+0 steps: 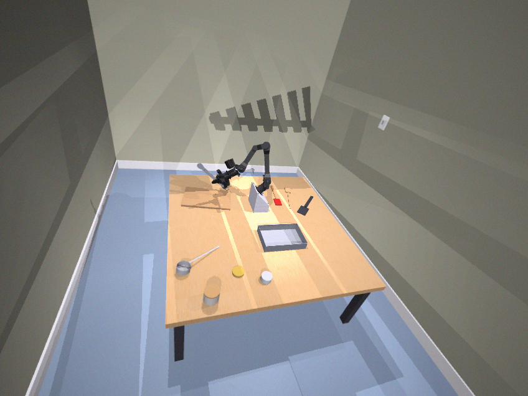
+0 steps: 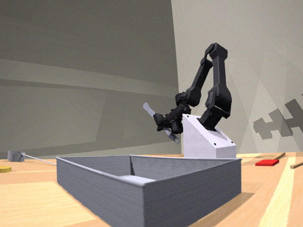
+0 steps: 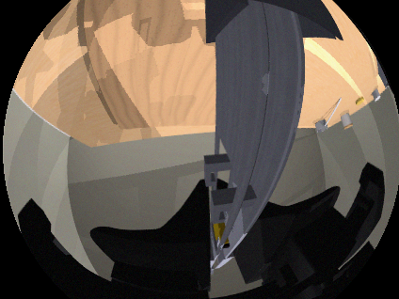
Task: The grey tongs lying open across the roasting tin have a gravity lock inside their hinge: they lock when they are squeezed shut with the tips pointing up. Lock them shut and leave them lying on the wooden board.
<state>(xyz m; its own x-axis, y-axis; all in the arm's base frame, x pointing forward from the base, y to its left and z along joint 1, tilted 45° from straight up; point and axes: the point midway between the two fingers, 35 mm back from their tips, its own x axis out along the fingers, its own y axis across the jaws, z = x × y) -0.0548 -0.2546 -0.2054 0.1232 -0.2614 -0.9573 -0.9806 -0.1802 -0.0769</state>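
My gripper tip is 140 mm above the wooden board, 20 mm to the left of it and 10 mm past it. Round my gripper tip: red spatula (560 mm to the left, 150 mm below, 70 mm behind); then roasting tin (480 mm to the left, 430 mm ahead, 120 mm below); then yellow disc (700 mm ahead, 160 mm to the left, 140 mm below).
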